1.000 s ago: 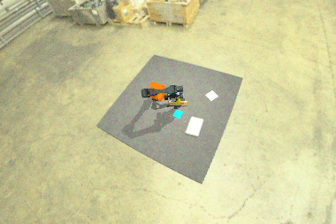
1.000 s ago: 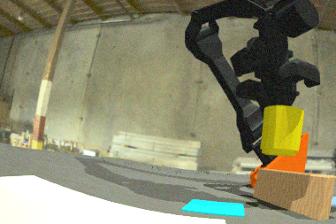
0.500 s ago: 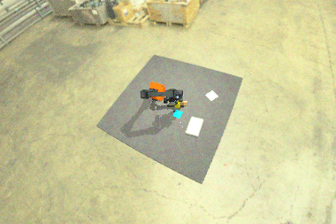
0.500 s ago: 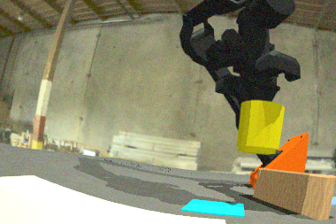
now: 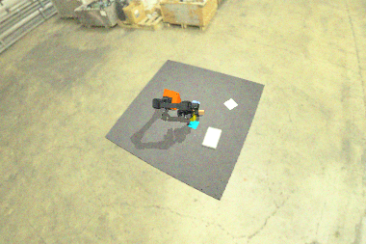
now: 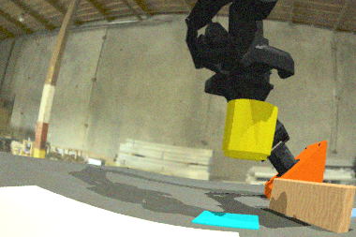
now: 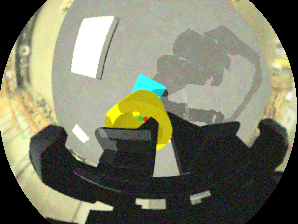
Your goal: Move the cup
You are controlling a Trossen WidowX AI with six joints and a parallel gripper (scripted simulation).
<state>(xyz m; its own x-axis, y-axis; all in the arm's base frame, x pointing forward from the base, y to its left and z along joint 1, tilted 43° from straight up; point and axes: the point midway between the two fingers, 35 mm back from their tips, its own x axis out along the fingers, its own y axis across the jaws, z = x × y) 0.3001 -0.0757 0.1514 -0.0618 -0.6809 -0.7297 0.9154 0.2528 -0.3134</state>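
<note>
Now: gripper tip 30 mm short of the cyan pad and 130 mm above it. The rest, counted from my gripper tip: light blue pad 40 mm behind, 240 mm to the left, 130 mm below; then wooden block 10 mm behind, 120 mm to the left, 100 mm below; then yellow cup 20 mm ahead, 10 mm to the left.
</note>
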